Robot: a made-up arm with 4 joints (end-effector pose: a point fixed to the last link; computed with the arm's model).
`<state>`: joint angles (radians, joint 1 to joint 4).
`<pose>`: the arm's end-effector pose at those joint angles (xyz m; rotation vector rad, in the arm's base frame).
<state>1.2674 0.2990 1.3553 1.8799</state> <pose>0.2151 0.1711 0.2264 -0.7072 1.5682 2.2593</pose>
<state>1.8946 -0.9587 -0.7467 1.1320</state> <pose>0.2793 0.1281 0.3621 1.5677 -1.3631 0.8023</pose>
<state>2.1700 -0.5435 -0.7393 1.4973</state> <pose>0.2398 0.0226 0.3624 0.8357 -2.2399 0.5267</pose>
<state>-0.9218 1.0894 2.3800 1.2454</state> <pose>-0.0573 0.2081 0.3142 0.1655 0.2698 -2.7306</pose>
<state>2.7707 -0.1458 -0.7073 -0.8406</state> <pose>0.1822 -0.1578 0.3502 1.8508 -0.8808 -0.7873</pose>
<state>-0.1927 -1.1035 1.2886 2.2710</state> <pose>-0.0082 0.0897 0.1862 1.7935 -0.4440 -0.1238</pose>
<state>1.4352 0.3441 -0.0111 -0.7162</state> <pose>0.3292 -0.0112 0.2623 2.8930 -0.1818 -0.0664</pose>
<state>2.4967 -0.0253 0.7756 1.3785</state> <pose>0.1822 -0.0215 0.1994 -0.3696 2.2698 1.0201</pose>
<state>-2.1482 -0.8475 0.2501 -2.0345</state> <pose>0.0617 -0.1389 0.2156 2.8807 -0.6646 -0.3383</pose>
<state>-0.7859 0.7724 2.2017 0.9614</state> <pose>-0.0871 0.1963 0.2761 0.6827 0.4821 -2.7138</pose>
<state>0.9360 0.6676 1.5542 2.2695</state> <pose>0.2092 0.1882 0.2697 -0.1538 1.2678 2.7705</pose>
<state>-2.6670 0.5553 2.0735 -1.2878</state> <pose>-0.0161 -0.1586 0.2934 0.7148 -1.5384 2.5668</pose>
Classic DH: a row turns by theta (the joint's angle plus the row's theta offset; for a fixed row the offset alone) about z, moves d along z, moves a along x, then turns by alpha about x. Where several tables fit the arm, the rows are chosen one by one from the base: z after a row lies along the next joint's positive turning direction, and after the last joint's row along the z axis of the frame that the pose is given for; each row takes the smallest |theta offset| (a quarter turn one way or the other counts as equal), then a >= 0, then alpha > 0; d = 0 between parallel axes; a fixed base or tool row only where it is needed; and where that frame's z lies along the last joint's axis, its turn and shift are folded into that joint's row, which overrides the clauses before.
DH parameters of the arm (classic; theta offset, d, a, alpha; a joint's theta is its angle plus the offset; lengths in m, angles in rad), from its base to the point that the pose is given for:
base (fixed): 0.6562 0 0.1339 3.1416
joint 1: 0.838 -0.2827 -0.0174 0.5141
joint 2: -0.2081 -0.0395 -0.0339 1.066
joint 3: 0.1017 0.1975 0.0838 -1.5708
joint 4: -0.7895 -0.0146 0.0606 -0.4037
tool (fixed): -0.1033 0.0609 0 0

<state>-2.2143 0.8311 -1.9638 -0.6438</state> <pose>-0.1299 0.1036 0.4241 0.0604 1.6720 2.5243</pose>
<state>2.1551 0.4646 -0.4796 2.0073</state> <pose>0.1296 -0.0339 0.3012 -0.8454 -2.9872 -0.2943</pose>
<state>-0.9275 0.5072 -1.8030 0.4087</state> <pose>0.0225 0.2367 0.4684 1.8244 0.5445 2.1473</pose>
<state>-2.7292 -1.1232 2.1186 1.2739</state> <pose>0.2536 0.0467 0.1396 -0.0929 1.2606 1.2336</pose>
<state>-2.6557 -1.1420 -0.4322 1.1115</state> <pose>0.1256 -0.1021 0.3205 0.2121 -2.1567 -0.4549</pose>
